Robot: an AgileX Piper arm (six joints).
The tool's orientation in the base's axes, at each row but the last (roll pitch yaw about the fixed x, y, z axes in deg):
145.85 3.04 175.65
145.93 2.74 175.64
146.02 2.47 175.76
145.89 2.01 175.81
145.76 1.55 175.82
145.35 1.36 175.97
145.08 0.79 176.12
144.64 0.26 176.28
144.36 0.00 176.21
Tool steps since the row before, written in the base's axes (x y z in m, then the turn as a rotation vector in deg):
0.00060 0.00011 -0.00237 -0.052 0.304 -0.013
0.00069 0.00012 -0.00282 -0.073 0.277 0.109
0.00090 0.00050 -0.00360 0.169 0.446 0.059
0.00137 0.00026 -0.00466 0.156 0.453 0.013
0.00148 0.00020 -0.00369 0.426 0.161 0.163
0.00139 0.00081 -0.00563 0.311 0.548 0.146
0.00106 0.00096 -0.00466 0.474 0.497 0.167
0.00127 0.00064 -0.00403 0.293 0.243 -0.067
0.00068 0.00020 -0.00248 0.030 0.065 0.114
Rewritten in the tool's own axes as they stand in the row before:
-0.00046 -0.00122 0.00207 0.075 0.243 0.175
-0.00054 -0.00145 0.00246 0.089 0.288 0.058
-0.00070 -0.00156 0.00333 -0.138 0.409 0.212
-0.00118 -0.00234 0.00410 -0.123 0.388 0.253
-0.00136 -0.00184 0.00325 -0.417 0.244 -0.018
-0.00120 -0.00247 0.00517 -0.275 0.547 0.208
-0.00093 -0.00183 0.00442 -0.442 0.525 0.170
-0.00121 -0.00175 0.00371 -0.276 0.174 0.207
-0.00067 -0.00125 0.00216 -0.026 0.121 -0.054

